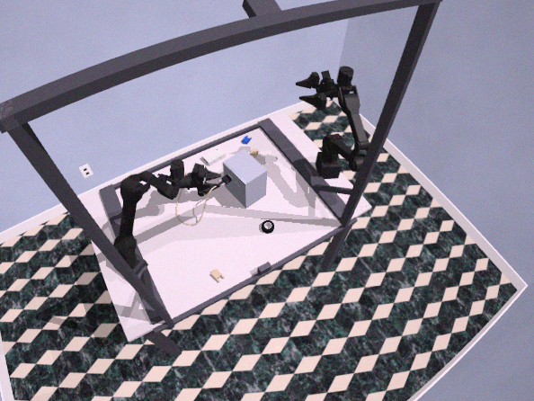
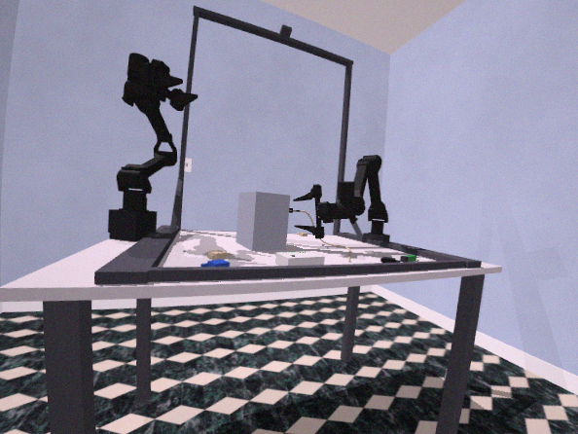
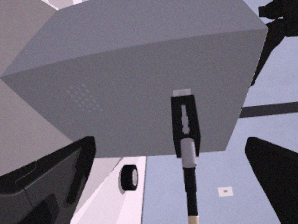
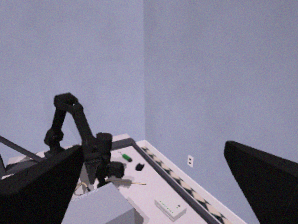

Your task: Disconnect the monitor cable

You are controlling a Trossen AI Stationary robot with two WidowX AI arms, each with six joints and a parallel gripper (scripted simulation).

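Now: the grey box 40 mm behind my left hand, 140 mm to the right of it and 40 mm below it.
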